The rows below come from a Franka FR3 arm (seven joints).
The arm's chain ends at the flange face. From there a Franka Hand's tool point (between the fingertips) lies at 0.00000 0.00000 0.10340 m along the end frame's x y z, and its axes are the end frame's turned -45 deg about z.
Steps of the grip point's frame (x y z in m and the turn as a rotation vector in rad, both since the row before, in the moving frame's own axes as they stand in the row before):
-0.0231 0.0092 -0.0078 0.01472 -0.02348 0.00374
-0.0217 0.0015 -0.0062 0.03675 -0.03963 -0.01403
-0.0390 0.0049 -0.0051 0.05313 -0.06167 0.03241
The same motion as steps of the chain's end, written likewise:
-0.0070 0.0222 -0.0078 -0.00619 -0.02701 0.00374
-0.0087 0.0162 -0.0060 -0.00204 -0.05401 -0.01403
-0.0157 0.0306 -0.0048 -0.00604 -0.08118 0.03241

